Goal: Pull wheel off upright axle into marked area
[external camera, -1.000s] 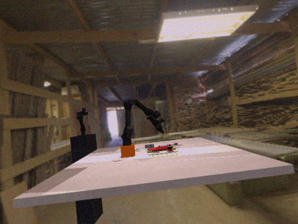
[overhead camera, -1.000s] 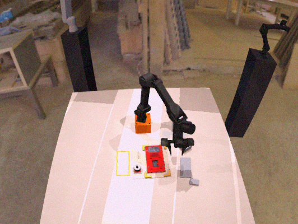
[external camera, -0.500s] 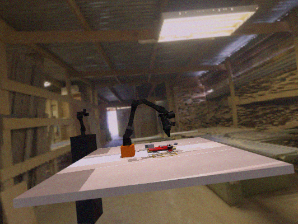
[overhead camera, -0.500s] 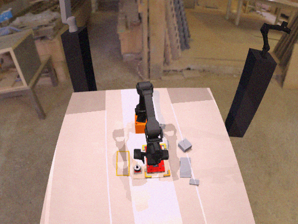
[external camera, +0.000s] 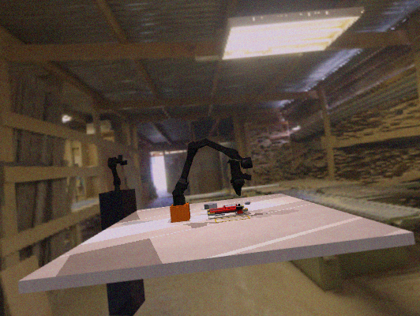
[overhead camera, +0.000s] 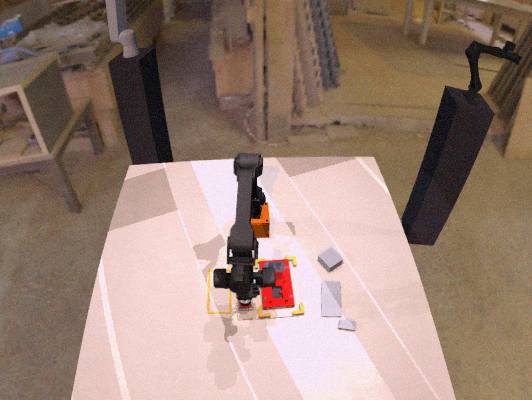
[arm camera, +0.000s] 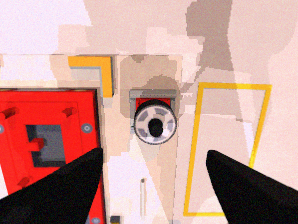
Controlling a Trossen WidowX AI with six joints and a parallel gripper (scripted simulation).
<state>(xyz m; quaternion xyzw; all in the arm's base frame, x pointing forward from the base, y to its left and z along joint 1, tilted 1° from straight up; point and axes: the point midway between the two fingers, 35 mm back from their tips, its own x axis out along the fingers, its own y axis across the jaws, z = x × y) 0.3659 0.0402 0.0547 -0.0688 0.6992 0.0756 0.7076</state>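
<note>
My gripper tip is now 8 cm past the grey frame, 8 cm to the right of it and 10 cm above it.
</note>
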